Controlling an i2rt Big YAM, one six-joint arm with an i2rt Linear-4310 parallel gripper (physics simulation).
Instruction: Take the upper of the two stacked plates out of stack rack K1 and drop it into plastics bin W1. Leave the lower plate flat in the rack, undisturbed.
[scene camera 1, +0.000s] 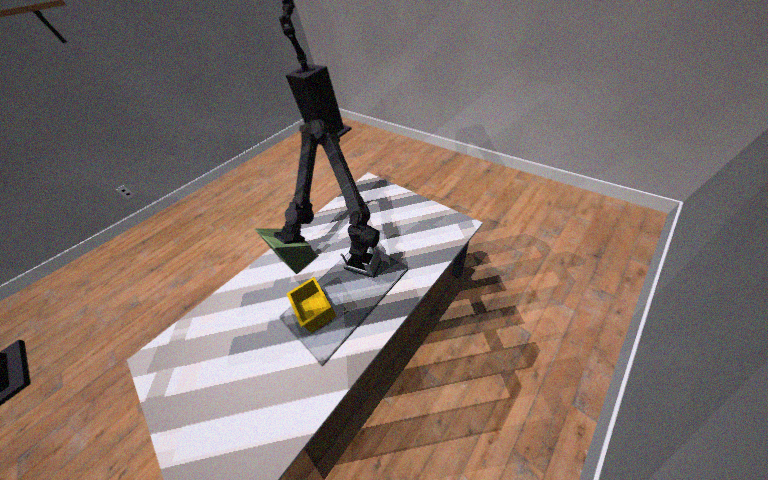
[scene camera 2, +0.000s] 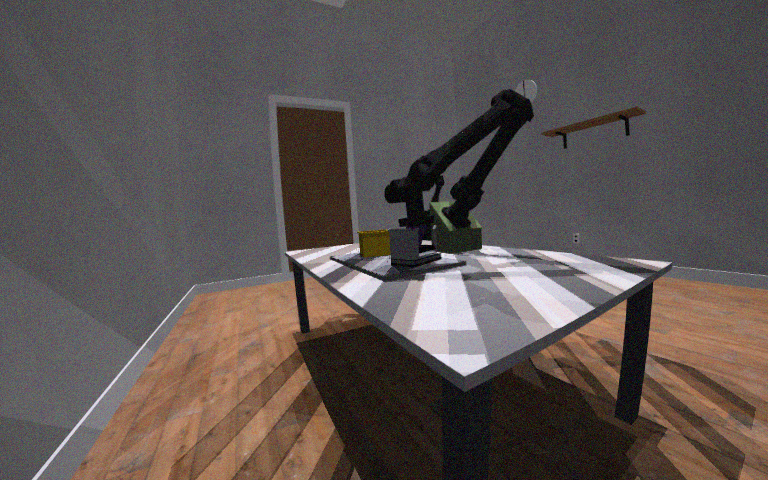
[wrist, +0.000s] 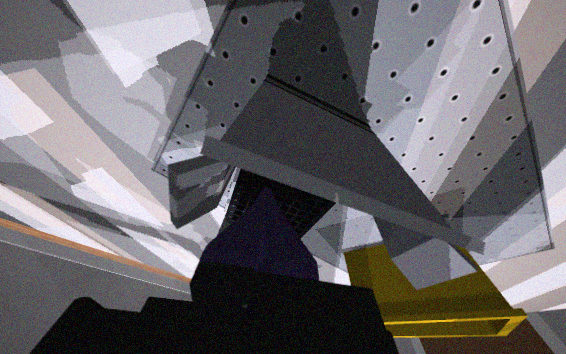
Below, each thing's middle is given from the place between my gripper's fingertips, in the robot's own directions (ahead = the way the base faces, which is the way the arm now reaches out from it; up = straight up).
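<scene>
My gripper is 10 mm above the black plate (wrist: 303, 210) at this moment. Measured from the plate, the gripper is also 20 mm to the left of it and 10 mm short of it.
</scene>
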